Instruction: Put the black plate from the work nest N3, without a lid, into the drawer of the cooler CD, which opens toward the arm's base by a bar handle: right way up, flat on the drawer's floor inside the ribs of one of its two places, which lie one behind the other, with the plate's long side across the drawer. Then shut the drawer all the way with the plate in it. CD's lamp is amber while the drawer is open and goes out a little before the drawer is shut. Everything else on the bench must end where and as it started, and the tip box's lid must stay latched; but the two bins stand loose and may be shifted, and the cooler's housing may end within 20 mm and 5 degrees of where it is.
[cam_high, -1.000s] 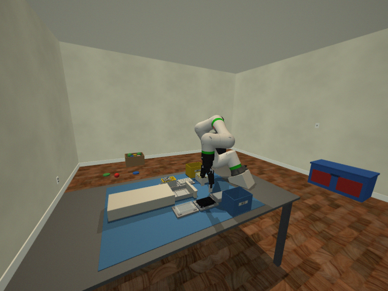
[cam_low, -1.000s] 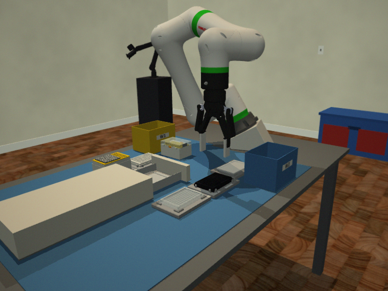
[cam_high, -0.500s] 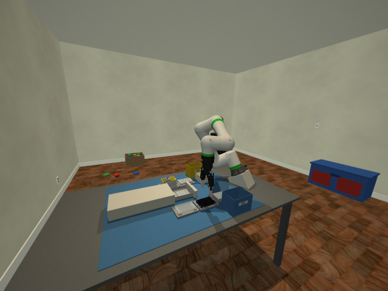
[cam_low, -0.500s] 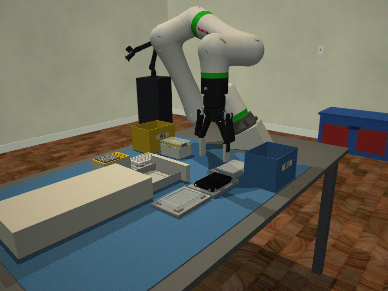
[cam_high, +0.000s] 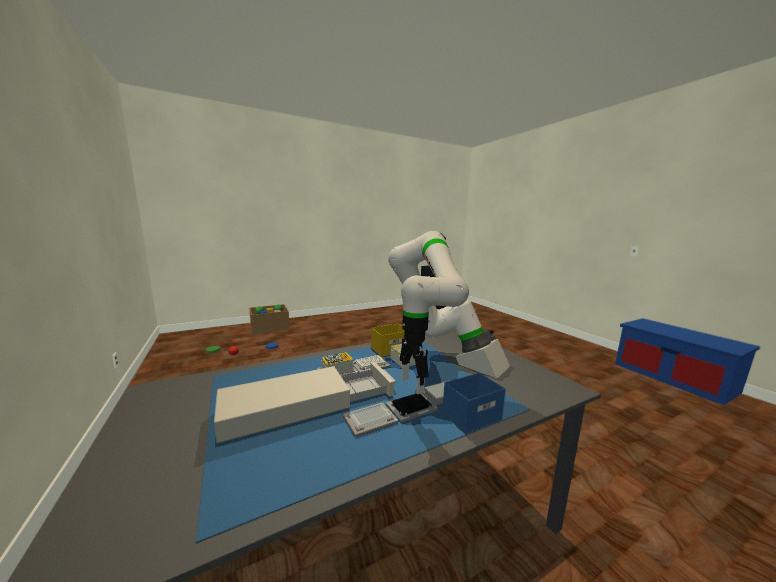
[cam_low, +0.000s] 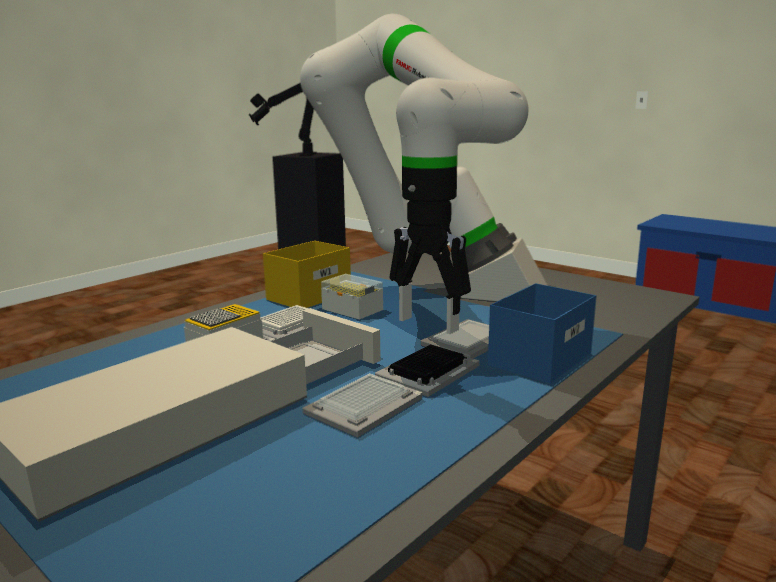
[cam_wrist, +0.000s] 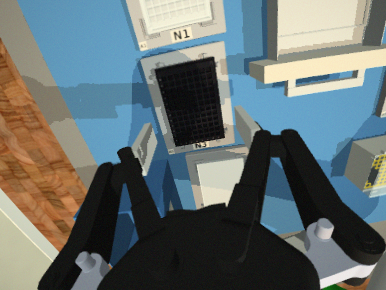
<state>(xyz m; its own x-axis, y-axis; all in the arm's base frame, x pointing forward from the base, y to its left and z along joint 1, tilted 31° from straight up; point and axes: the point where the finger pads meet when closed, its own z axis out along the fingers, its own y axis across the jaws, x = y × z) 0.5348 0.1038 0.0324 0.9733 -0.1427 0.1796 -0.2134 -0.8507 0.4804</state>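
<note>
Right now my hand is 100 mm above the black plate. From my hand the other things lie so: blue bin: 170 mm to the left, 150 mm behind, 80 mm below; then drawer: 220 mm to the right, 110 mm ahead, 90 mm below; then pale lid: 180 mm behind, 100 mm below, 10 mm to the left.
</note>
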